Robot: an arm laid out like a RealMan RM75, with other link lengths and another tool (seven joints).
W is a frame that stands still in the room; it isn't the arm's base.
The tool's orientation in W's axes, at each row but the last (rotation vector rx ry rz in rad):
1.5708 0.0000 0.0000
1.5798 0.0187 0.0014
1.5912 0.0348 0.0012
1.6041 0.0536 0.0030
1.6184 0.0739 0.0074
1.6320 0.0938 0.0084
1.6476 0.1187 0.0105
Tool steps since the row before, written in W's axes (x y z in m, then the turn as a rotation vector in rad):
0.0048 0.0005 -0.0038 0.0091 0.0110 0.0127
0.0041 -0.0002 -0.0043 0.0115 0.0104 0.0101
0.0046 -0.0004 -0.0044 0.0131 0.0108 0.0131
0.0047 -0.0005 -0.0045 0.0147 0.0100 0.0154
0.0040 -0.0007 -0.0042 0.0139 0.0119 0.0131
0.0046 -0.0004 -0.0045 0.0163 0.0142 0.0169
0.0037 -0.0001 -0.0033 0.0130 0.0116 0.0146
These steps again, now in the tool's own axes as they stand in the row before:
0.0048 -0.0038 -0.0005 0.0091 0.0127 -0.0110
0.0041 -0.0043 0.0003 0.0115 0.0101 -0.0103
0.0047 -0.0043 0.0006 0.0131 0.0132 -0.0108
0.0048 -0.0043 0.0008 0.0146 0.0155 -0.0100
0.0041 -0.0040 0.0011 0.0140 0.0131 -0.0118
0.0048 -0.0042 0.0010 0.0163 0.0169 -0.0142
0.0039 -0.0030 0.0007 0.0130 0.0146 -0.0117

